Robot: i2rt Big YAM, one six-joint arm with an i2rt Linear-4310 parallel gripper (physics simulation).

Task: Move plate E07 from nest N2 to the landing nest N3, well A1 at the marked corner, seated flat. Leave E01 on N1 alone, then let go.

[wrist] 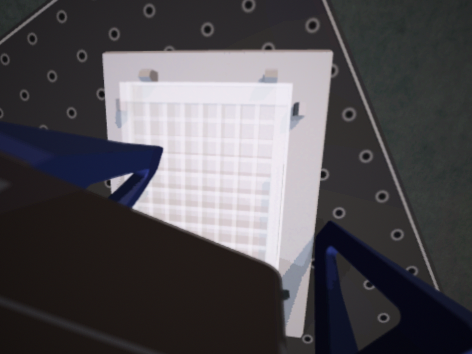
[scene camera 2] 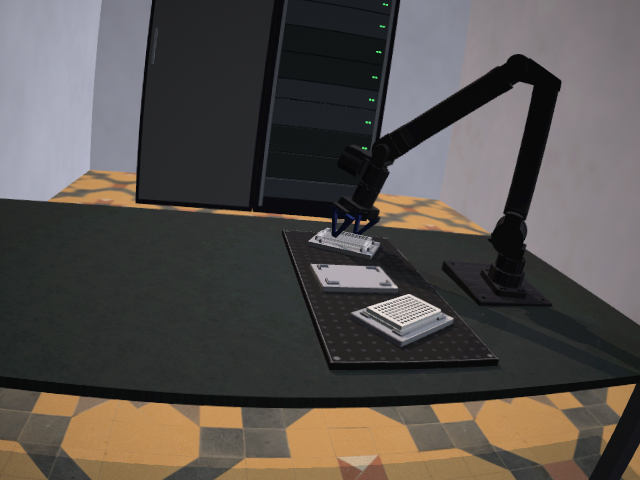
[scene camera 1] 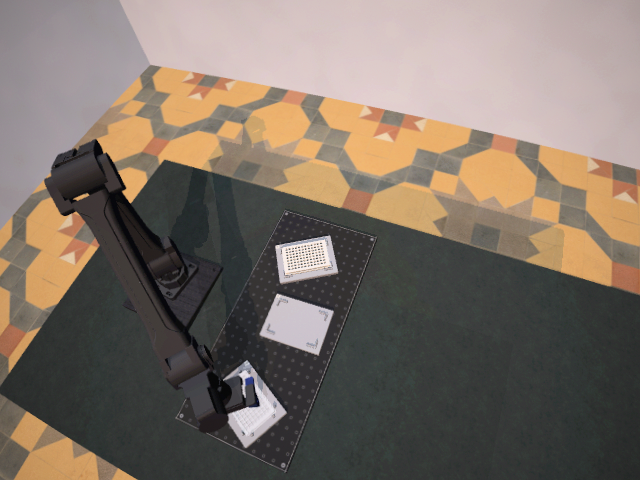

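Observation:
A clear gridded plate lies on a pale nest at the server-rack end of the perforated board. My gripper is open and empty, low over this plate. In the wrist view, the left fingertip overlaps the plate's left part and the right one shows beyond the nest's right edge. A white plate with dark wells sits on the nest at the other end. The middle nest holds no plate. Plate names, nest numbers and well A1 are unreadable.
The black perforated board carries all three nests on the dark green table. Short corner posts stand up from the nests. The arm's base plate is beside the board. A server rack stands behind the table.

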